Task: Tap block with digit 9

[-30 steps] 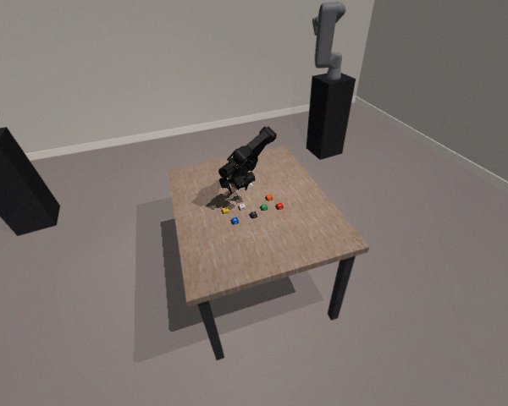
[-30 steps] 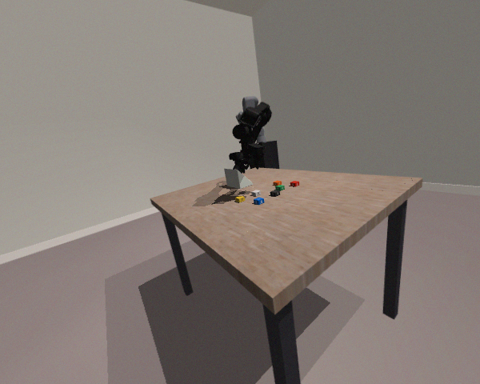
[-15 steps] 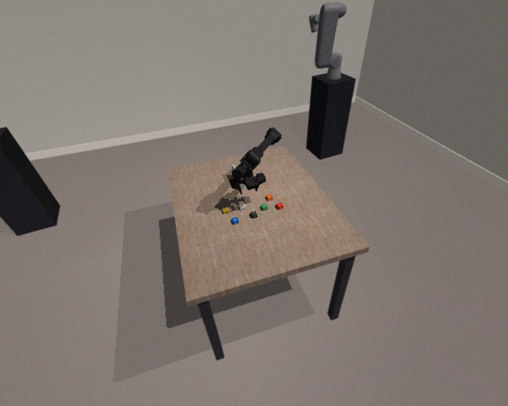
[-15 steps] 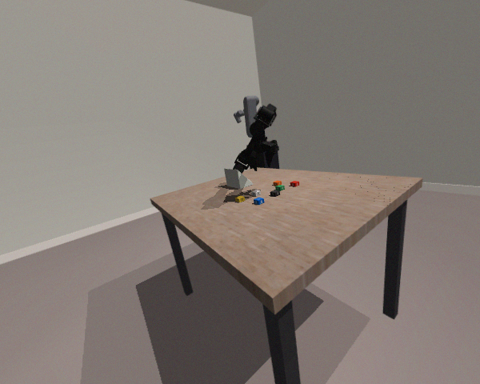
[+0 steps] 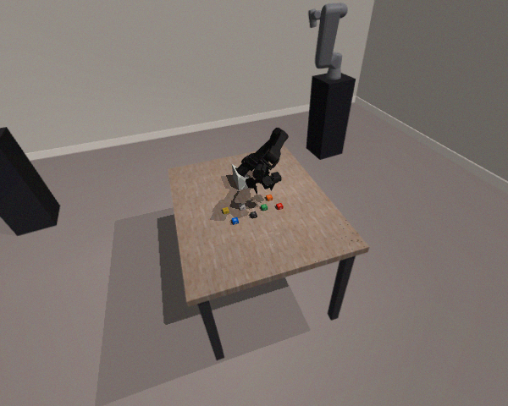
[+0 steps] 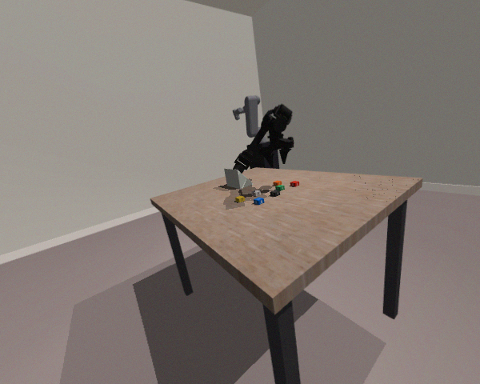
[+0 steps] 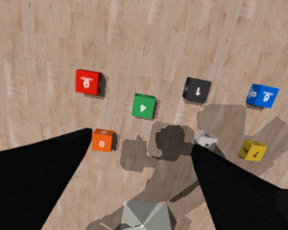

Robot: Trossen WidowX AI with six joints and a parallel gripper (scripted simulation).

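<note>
Right now my gripper tip is 3 cm short of the red block, 8 cm to the right of it and 11 cm above it. The rest, counted from my gripper tip: green block: 11 cm below; black block: 3 cm ahead, 8 cm to the right, 11 cm below; orange block: 7 cm behind, 6 cm to the left, 11 cm below.
</note>
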